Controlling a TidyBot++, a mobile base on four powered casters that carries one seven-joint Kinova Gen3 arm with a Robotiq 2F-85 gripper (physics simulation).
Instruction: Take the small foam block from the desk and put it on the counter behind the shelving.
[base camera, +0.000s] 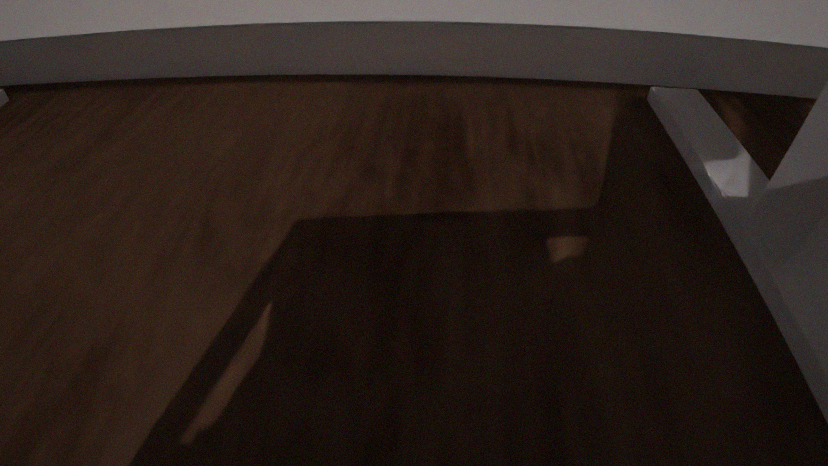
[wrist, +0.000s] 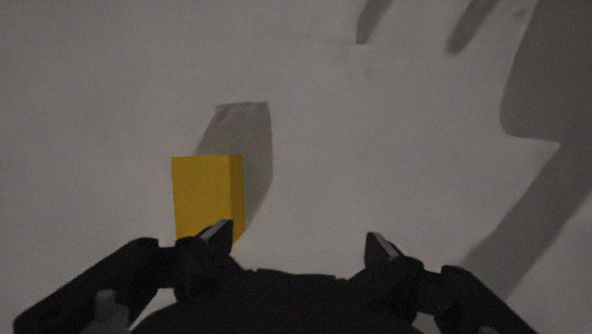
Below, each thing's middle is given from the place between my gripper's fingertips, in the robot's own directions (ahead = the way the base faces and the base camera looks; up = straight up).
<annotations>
I see the yellow foam block (wrist: 206, 189) 10 cm to the left of my hand, 10 cm below it and 1 cm behind it.
</annotations>
